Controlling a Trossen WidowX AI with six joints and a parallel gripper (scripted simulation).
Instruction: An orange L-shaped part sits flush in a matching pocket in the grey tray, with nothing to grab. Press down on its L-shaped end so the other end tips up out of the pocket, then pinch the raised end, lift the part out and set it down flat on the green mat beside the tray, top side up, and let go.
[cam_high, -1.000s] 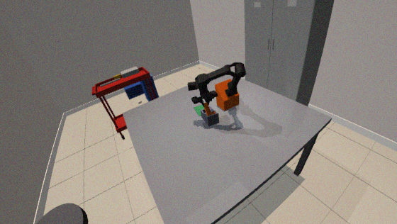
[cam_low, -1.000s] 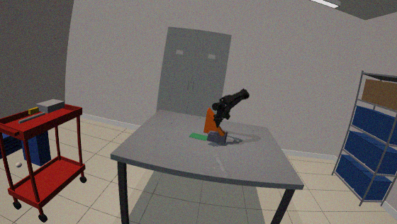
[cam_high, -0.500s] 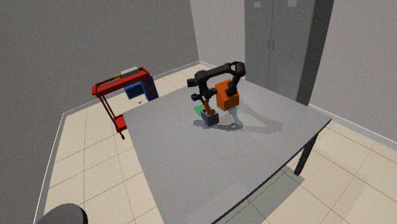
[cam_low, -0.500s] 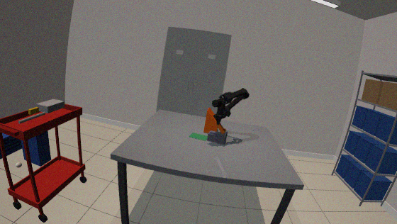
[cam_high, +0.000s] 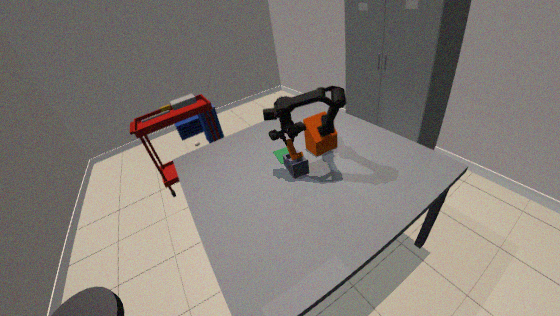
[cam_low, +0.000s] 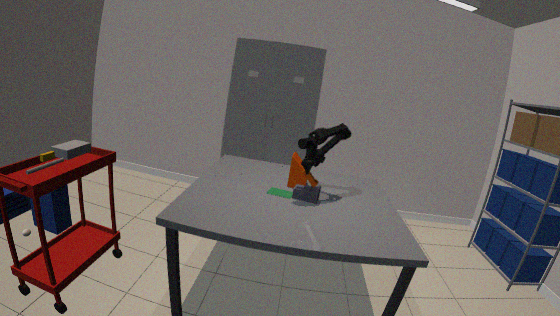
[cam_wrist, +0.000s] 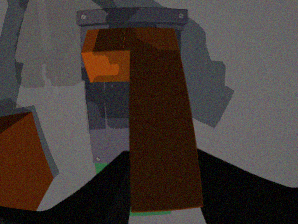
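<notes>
The green mat is 170 mm below my gripper tip, 140 mm to the right of it and 30 mm behind it. From my gripper tip the other things lie so: orange L-shaped part 30 mm to the left, 30 mm below, 10 mm behind.
</notes>
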